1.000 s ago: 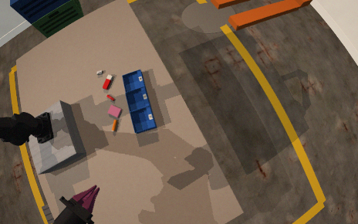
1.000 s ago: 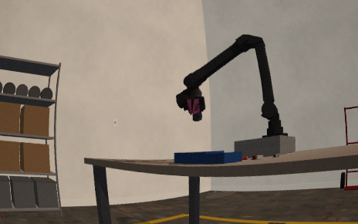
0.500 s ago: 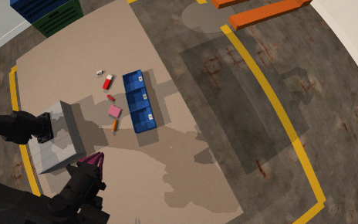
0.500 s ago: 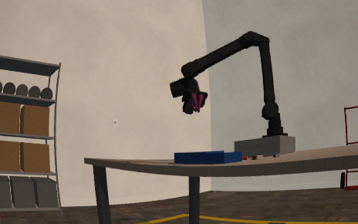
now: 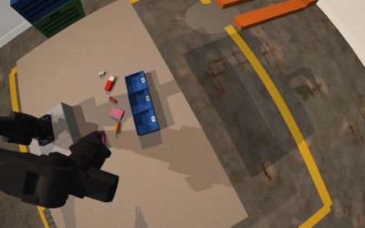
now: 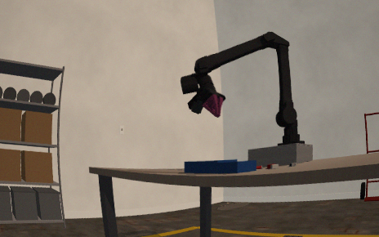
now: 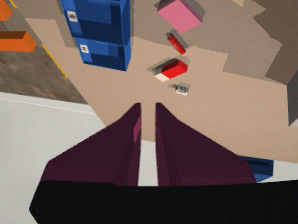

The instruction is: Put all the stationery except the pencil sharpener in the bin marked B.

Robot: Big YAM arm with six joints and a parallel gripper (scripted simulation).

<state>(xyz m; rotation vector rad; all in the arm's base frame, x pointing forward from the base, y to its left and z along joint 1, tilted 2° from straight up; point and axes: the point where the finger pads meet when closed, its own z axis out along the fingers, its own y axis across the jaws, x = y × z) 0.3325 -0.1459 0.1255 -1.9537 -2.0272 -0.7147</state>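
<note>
My hand is 110 mm short of the joined blue bins, 120 mm to the right of it and 190 mm above it. The rest, counted from my hand: pink eraser block (120 mm to the left, 200 mm below); then orange stick (20 mm behind, 60 mm to the left, 200 mm below); then small red piece (180 mm to the left, 200 mm below).
</note>
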